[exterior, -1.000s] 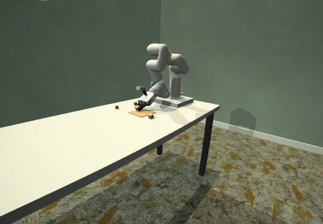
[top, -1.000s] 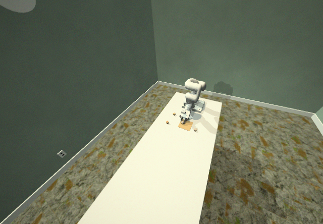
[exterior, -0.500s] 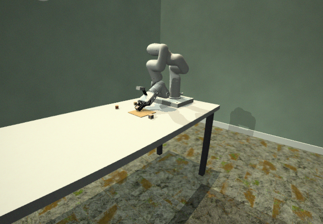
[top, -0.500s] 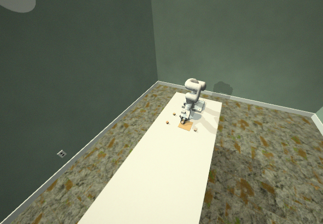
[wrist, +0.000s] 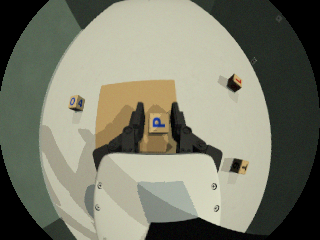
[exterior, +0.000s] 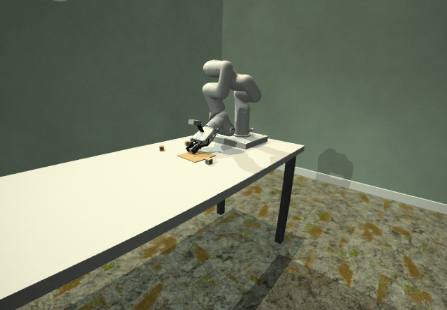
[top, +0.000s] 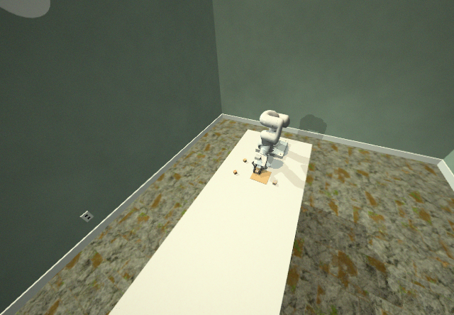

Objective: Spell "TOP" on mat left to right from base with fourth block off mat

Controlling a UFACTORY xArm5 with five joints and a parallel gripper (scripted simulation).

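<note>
The tan mat lies 4 cm to the left of my hand and 3 cm below it.
</note>
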